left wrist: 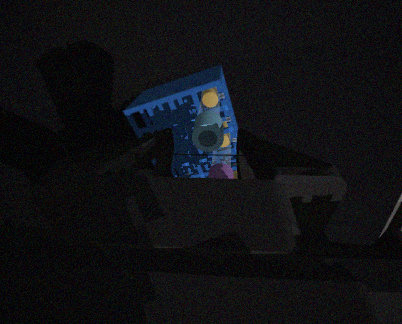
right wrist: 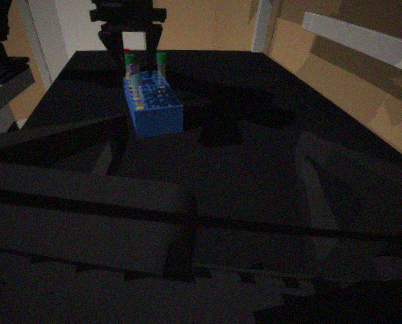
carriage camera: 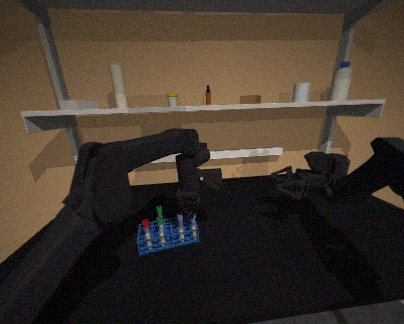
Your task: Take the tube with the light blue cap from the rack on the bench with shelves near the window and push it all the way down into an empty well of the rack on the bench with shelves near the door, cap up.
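Places are measured from the left arm's base along level axes (x left, y ahead, z down), in millimetres.
Pixels of known places: left gripper, fingertip midpoint: [left wrist: 204,137] [right wrist: 137,76] [carriage camera: 191,214]; right gripper, fingertip midpoint: [right wrist: 211,133] [carriage camera: 272,180].
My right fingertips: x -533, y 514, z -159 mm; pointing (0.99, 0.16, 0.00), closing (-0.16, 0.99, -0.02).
Ahead of a thing's pixels: the offset from my right fingertips to its top centre. "spot": to the spot under its first point. Level surfaces: height alone.
The tube with the light blue cap {dy -94, dx +285, dz +69 mm} [carriage camera: 193,218] [left wrist: 207,135] [right wrist: 136,79] stands upright, cap up, at the right end of the blue rack {dy -89, dx +376, dz +132 mm} [carriage camera: 172,247] [left wrist: 175,89] [right wrist: 159,121] in the carriage view. My left gripper [carriage camera: 189,212] [left wrist: 204,137] [right wrist: 137,76] is partly open above the rack, pointing down. In the left wrist view its fingers appear on either side of the light blue cap, with gaps beside it and nothing gripped. My right gripper [carriage camera: 276,182] [right wrist: 211,133] is wide open and empty, off to the right of the rack. A second rack does not show.
Tubes with purple {spot: dy -114, dx +324, dz +76 mm} [carriage camera: 180,217], red {spot: dy -149, dx +425, dz +72 mm} [carriage camera: 145,223] and green {dy -65, dx +408, dz +69 mm} [carriage camera: 159,209] caps stand in the same rack, the purple one nearest the light blue one. A shelf [carriage camera: 225,107] with bottles and jars runs above the back of the dark bench {dz +189 mm} [carriage camera: 240,280].
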